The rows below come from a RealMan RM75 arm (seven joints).
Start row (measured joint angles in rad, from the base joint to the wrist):
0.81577, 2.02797, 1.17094, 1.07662, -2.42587, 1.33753, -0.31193
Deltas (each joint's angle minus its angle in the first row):
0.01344, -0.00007, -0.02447, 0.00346, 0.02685, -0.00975, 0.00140
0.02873, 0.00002, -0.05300, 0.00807, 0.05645, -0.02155, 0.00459
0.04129, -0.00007, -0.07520, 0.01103, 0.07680, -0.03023, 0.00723
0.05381, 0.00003, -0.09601, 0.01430, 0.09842, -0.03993, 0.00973
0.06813, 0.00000, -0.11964, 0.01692, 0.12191, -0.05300, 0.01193
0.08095, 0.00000, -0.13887, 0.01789, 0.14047, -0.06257, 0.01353
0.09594, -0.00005, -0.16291, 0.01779, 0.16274, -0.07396, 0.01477
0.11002, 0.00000, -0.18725, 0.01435, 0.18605, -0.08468, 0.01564
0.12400, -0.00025, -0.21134, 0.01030, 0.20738, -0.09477, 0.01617
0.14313, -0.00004, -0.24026, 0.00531, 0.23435, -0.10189, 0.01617
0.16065, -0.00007, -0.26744, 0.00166, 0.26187, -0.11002, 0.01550
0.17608, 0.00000, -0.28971, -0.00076, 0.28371, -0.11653, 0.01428
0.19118, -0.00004, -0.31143, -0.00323, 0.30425, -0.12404, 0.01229
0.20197, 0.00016, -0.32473, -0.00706, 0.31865, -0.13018, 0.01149
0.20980, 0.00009, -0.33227, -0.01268, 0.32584, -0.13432, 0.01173
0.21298, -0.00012, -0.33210, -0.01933, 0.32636, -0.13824, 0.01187
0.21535, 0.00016, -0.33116, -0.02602, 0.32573, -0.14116, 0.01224
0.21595, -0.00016, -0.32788, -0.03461, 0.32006, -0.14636, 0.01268
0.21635, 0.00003, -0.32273, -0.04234, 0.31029, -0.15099, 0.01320
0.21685, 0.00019, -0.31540, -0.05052, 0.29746, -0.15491, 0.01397
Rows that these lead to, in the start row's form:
0.82921, 2.02790, 1.14647, 1.08008, -2.39902, 1.32778, -0.31053
0.84450, 2.02799, 1.11794, 1.08469, -2.36942, 1.31598, -0.30734
0.85706, 2.02790, 1.09574, 1.08765, -2.34907, 1.30730, -0.30470
0.86958, 2.02800, 1.07493, 1.09092, -2.32745, 1.29760, -0.30220
0.88390, 2.02797, 1.05130, 1.09354, -2.30396, 1.28453, -0.30000
0.89672, 2.02797, 1.03207, 1.09451, -2.28540, 1.27496, -0.29840
0.91171, 2.02792, 1.00803, 1.09441, -2.26313, 1.26357, -0.29716
0.92579, 2.02797, 0.98369, 1.09097, -2.23982, 1.25285, -0.29629
0.93977, 2.02772, 0.95960, 1.08692, -2.21849, 1.24276, -0.29576
0.95890, 2.02793, 0.93068, 1.08193, -2.19152, 1.23564, -0.29576
0.97642, 2.02790, 0.90350, 1.07828, -2.16400, 1.22751, -0.29643
0.99185, 2.02797, 0.88123, 1.07586, -2.14216, 1.22100, -0.29765
1.00695, 2.02793, 0.85951, 1.07339, -2.12162, 1.21349, -0.29964
1.01774, 2.02813, 0.84621, 1.06956, -2.10722, 1.20735, -0.30044
1.02557, 2.02806, 0.83867, 1.06394, -2.10003, 1.20321, -0.30020
1.02875, 2.02785, 0.83884, 1.05729, -2.09951, 1.19929, -0.30006
1.03112, 2.02813, 0.83978, 1.05060, -2.10014, 1.19637, -0.29969
1.03172, 2.02781, 0.84306, 1.04201, -2.10581, 1.19117, -0.29925
1.03212, 2.02800, 0.84821, 1.03428, -2.11558, 1.18654, -0.29873
1.03262, 2.02816, 0.85554, 1.02610, -2.12841, 1.18262, -0.29796

